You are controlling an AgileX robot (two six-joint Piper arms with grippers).
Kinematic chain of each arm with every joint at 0, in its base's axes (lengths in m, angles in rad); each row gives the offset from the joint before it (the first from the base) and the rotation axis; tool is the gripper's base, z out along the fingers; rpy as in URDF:
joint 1: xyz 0 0 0.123 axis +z
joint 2: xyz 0 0 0 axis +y
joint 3: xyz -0.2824 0 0.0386 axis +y
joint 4: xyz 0.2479 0 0.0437 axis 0.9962 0 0.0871
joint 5: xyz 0 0 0 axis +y
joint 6: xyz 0.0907 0 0.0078 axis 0.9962 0 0.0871
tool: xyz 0 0 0 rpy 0 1.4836 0
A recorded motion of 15 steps. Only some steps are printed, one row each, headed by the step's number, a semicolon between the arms.
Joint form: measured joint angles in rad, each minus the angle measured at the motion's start. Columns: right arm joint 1, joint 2, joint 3, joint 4, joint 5, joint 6; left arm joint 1, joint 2, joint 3, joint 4, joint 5, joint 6.
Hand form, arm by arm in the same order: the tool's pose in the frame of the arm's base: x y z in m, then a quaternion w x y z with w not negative. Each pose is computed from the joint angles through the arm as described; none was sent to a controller.
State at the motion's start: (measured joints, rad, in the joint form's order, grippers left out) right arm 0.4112 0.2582 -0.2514 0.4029 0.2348 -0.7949; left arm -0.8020 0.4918 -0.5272 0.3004 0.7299 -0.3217
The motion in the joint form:
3: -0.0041 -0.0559 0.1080 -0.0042 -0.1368 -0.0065; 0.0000 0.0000 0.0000 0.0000 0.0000 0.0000
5: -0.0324 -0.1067 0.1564 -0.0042 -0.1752 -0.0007; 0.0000 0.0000 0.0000 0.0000 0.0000 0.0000
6: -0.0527 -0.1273 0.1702 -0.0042 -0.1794 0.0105; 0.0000 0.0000 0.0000 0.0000 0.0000 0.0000
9: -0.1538 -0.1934 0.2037 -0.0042 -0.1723 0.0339; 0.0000 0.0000 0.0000 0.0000 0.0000 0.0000
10: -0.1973 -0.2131 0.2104 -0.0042 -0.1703 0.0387; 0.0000 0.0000 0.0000 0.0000 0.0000 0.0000
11: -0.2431 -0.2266 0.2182 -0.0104 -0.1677 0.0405; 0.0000 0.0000 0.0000 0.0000 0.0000 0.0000
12: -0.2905 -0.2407 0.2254 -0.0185 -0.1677 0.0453; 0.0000 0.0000 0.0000 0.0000 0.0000 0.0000
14: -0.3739 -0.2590 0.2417 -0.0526 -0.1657 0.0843; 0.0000 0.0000 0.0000 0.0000 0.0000 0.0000
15: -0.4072 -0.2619 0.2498 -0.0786 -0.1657 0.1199; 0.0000 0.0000 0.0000 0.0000 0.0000 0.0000
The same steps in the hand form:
3: 0.0647 0.0317 0.2408 0.68469 -0.29953 0.66428 0.01476; 0.0754 -0.0521 0.2935 0.46232 0.25949 0.83856 -0.12551
5: 0.0620 0.0270 0.2311 0.69849 -0.27831 0.65928 0.00173; 0.0754 -0.0521 0.2935 0.46232 0.25949 0.83856 -0.12551
6: 0.0609 0.0250 0.2281 0.70229 -0.26602 0.66031 -0.00209; 0.0754 -0.0521 0.2935 0.46232 0.25949 0.83856 -0.12551
9: 0.0577 0.0175 0.2203 0.71091 -0.22269 0.66646 -0.02904; 0.0754 -0.0521 0.2935 0.46232 0.25949 0.83856 -0.12551
10: 0.0569 0.0147 0.2190 0.71413 -0.20573 0.66772 -0.04287; 0.0754 -0.0521 0.2935 0.46232 0.25949 0.83856 -0.12551
11: 0.0566 0.0120 0.2169 0.71393 -0.19182 0.67068 -0.06070; 0.0754 -0.0521 0.2935 0.46232 0.25949 0.83856 -0.12551
12: 0.0561 0.0092 0.2153 0.71446 -0.17626 0.67246 -0.07926; 0.0754 -0.0521 0.2935 0.46232 0.25949 0.83856 -0.12551
14: 0.0558 0.0043 0.2105 0.71048 -0.14594 0.67994 -0.10769; 0.0754 -0.0521 0.2935 0.46232 0.25949 0.83856 -0.12551
15: 0.0561 0.0023 0.2079 0.70708 -0.13105 0.68508 -0.11629; 0.0754 -0.0521 0.2935 0.46232 0.25949 0.83856 -0.12551

